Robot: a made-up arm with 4 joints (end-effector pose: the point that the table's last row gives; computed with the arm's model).
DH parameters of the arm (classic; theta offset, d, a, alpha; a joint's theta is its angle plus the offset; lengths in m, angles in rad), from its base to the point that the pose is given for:
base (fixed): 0.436 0 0.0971 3.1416
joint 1: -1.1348 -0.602 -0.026 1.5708
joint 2: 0 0.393 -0.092 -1.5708
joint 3: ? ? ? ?
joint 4: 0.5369 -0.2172 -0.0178 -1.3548
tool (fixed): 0.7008 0.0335 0 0
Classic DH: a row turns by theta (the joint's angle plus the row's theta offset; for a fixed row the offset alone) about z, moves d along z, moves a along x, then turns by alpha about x.
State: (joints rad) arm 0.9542 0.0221 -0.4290 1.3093
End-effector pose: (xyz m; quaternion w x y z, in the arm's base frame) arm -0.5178 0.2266 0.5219 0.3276 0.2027 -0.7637 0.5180
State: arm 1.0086 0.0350 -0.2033 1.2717
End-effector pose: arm -0.5124 0.3229 0.5266 0.4123 0.0952 -0.7684 0.4801
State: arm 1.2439 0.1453 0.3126 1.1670
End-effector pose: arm -0.3633 0.5793 0.5506 0.6291 -0.1771 -0.6792 0.3340
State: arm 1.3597 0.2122 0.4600 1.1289
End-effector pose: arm -0.2668 0.6510 0.5589 0.6955 -0.2608 -0.6128 0.2697
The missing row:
joint 3: 0 0.062 -0.171 -1.5708
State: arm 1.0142 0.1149 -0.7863 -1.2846
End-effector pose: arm -0.4615 0.2018 0.6170 0.4967 0.0025 0.4241 0.7572
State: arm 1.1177 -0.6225 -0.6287 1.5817
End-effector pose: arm -0.3530 0.3283 0.3103 0.0391 -0.1163 0.9236 -0.3633
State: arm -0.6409 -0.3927 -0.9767 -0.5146
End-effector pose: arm 0.0190 -0.4577 0.4322 0.3757 -0.0952 0.0905 -0.9174
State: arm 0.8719 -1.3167 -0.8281 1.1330
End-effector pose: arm -0.1927 0.3098 0.2103 0.2689 -0.0771 0.8648 -0.4169
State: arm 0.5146 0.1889 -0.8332 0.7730
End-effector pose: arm -0.4499 -0.1364 0.6051 0.2055 0.4317 -0.3811 0.7913
